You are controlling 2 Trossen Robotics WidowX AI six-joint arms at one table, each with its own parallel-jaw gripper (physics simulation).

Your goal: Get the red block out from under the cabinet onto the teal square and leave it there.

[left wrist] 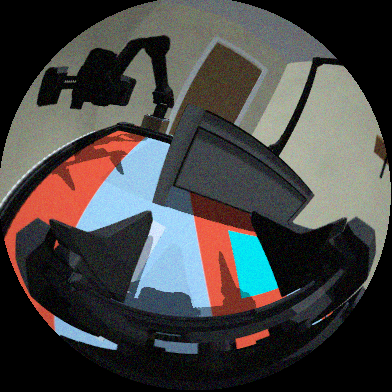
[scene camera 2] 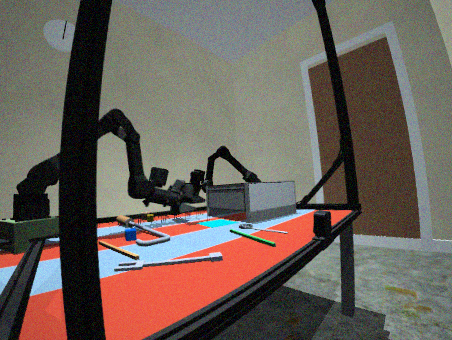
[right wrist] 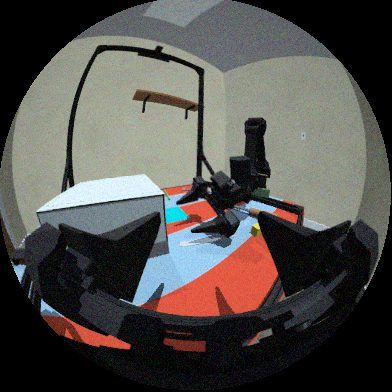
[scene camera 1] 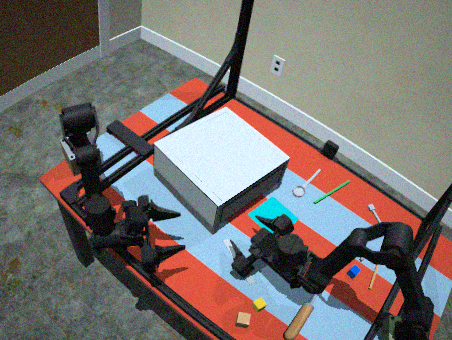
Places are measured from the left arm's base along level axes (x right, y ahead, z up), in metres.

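Pixels of known places: left gripper, fingertip midpoint: (left wrist: 202,216) (scene camera 2: 200,205) (right wrist: 182,215) (scene camera 1: 243,228); right gripper, fingertip midpoint: (left wrist: 97,78) (right wrist: 210,217) (scene camera 1: 183,230); left arm's base, link origin: (scene camera 2: 30,218) (right wrist: 260,186) (scene camera 1: 405,334); right arm's base, link origin: (left wrist: 157,116) (scene camera 1: 79,143).
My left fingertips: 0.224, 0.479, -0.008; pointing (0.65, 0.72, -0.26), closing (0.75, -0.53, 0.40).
Note:
For each thing: its top centre in the pictures, then the offset to it from my left fingertips, as dx, dy, dz. "pt": a spot on its surface instead.
- white-grey cabinet, top centre: (left wrist: 247,139) (scene camera 1: 222,150) (right wrist: 102,185) (scene camera 2: 248,183) +0.183, +0.106, +0.079
- teal square, surface spot: (left wrist: 252,265) pt +0.082, -0.078, -0.056
- pale flat strip, surface spot: (left wrist: 157,235) (scene camera 1: 230,243) pt -0.021, +0.021, -0.056
- yellow block, top centre: (scene camera 1: 260,303) (right wrist: 257,225) -0.189, -0.086, -0.032
- tan block, top centre: (scene camera 1: 244,318) -0.241, -0.054, -0.027
- wooden handle, top centre: (scene camera 1: 302,317) (right wrist: 262,209) (scene camera 2: 125,216) -0.211, -0.195, -0.022
- blue block, top centre: (scene camera 1: 355,269) (scene camera 2: 130,229) -0.032, -0.338, -0.032
- green stick, top centre: (scene camera 2: 248,235) (scene camera 1: 333,191) +0.255, -0.261, -0.050
- round-headed white tool, top centre: (scene camera 2: 261,227) (scene camera 1: 308,180) +0.272, -0.175, -0.049
The white-grey cabinet (scene camera 1: 222,155) (scene camera 2: 272,197) (left wrist: 240,165) (right wrist: 125,215) stands on the striped table. The red block does not show in any view; the space under the cabinet is dark or hidden. The teal square (scene camera 1: 270,207) (scene camera 2: 220,223) (left wrist: 252,265) lies flat by the cabinet's front. My left gripper (scene camera 1: 246,232) (left wrist: 202,216) is open and empty, in front of the cabinet, with one finger over the teal square's edge in scene camera 1. My right gripper (scene camera 1: 182,231) is open and empty, above the table beside the cabinet's side wall.
A pale flat strip (scene camera 1: 228,245) (left wrist: 157,235) lies near a left finger. A yellow block (scene camera 1: 259,304), a tan block (scene camera 1: 243,320) and a wooden handle (scene camera 1: 300,320) lie toward the near edge. A blue block (scene camera 1: 353,271), green stick (scene camera 1: 331,192) and round-headed white tool (scene camera 1: 299,191) lie right.

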